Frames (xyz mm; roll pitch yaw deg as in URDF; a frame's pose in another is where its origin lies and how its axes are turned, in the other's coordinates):
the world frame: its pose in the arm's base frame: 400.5 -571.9 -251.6 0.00 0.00 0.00
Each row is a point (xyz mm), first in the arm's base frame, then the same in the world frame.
Working: the arm's base frame: its pose in the world frame: -400.5 571.9 251.6 0.00 0.00 0.00

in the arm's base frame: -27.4 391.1 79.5
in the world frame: -427.9 963.0 331.1
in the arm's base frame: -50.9 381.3 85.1
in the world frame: -451.4 953.2 336.7
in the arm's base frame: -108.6 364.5 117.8
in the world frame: -509.1 936.4 369.4
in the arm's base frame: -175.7 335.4 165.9
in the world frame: -576.2 907.3 417.5
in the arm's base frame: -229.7 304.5 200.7
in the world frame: -630.2 876.4 452.3
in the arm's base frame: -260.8 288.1 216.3
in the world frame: -661.3 860.0 467.9
